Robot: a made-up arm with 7 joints. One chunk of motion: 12 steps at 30 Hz.
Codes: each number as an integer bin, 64 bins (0 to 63) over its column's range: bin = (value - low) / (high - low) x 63, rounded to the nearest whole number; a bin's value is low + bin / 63 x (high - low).
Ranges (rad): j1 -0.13..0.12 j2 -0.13..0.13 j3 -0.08..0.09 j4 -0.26..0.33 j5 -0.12..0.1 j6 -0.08..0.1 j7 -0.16..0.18
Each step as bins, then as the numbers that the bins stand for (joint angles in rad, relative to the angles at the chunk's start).
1 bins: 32 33 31 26 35 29 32
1 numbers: -0.0030 0.0062 0.0037 -0.0165 0.0022 0.0029 0.0127
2 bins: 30 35 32 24 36 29 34
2 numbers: -0.0110 0.0144 0.0063 -0.0352 0.0057 0.0029 0.0235
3 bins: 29 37 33 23 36 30 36
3 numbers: -0.0149 0.0227 0.0090 -0.0446 0.0057 0.0057 0.0343
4 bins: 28 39 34 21 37 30 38
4 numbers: -0.0189 0.0310 0.0117 -0.0633 0.0092 0.0057 0.0451
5 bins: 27 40 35 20 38 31 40
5 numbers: -0.0229 0.0351 0.0144 -0.0727 0.0127 0.0086 0.0559
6 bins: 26 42 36 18 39 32 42
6 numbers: -0.0268 0.0433 0.0171 -0.0914 0.0162 0.0114 0.0667
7 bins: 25 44 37 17 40 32 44
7 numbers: -0.0308 0.0516 0.0198 -0.1008 0.0197 0.0114 0.0775
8 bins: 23 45 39 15 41 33 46
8 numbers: -0.0387 0.0557 0.0252 -0.1195 0.0232 0.0143 0.0883
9 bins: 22 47 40 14 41 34 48
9 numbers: -0.0427 0.0640 0.0279 -0.1289 0.0232 0.0171 0.0990
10 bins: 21 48 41 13 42 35 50
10 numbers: -0.0467 0.0681 0.0306 -0.1383 0.0267 0.0200 0.1098
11 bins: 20 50 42 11 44 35 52
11 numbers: -0.0506 0.0763 0.0333 -0.1570 0.0337 0.0200 0.1206
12 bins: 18 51 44 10 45 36 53
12 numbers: -0.0586 0.0805 0.0387 -0.1663 0.0371 0.0229 0.1260
